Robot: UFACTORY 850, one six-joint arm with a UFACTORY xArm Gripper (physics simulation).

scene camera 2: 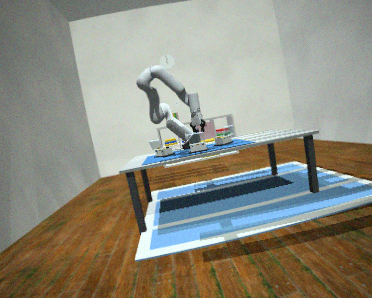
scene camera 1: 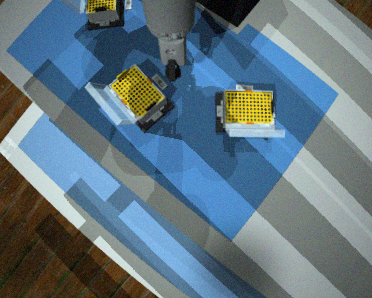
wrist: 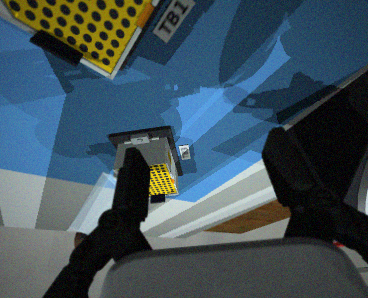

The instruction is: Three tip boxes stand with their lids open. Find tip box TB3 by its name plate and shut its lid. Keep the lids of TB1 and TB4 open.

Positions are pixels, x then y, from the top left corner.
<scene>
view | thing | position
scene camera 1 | my gripper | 173, 57
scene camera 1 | blue mat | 223, 179
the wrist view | my gripper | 203, 149
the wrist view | blue mat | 222, 82
</scene>
